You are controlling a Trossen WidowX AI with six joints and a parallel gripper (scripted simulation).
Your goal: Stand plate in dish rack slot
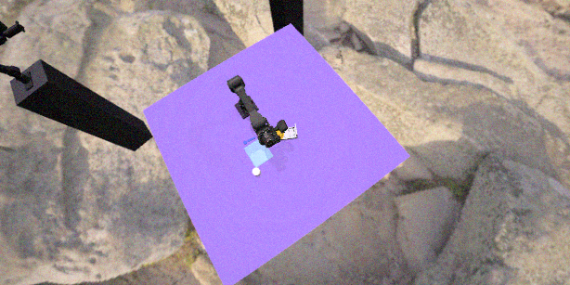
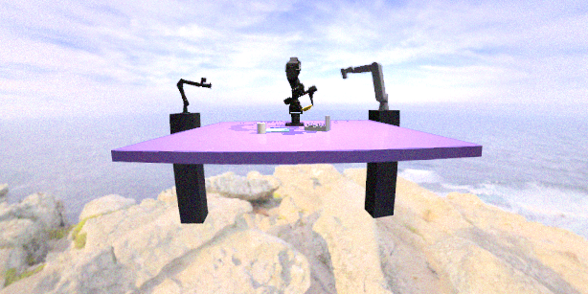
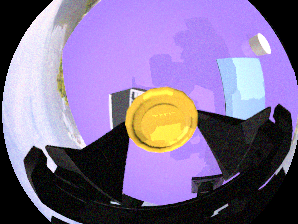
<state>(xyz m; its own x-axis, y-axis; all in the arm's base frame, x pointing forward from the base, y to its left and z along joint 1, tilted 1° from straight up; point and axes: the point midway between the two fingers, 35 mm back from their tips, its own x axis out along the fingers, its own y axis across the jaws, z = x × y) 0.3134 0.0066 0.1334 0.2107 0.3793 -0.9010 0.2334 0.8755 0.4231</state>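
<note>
My gripper tip is 10 mm past the grey dish rack, 60 mm to the right of it and 90 mm above it. Also, from my gripper tip: white cup 60 mm ahead, 240 mm to the right, 90 mm below; then light blue mat 40 mm behind, 160 mm to the right, 110 mm below; then yellow plate 10 mm above.
</note>
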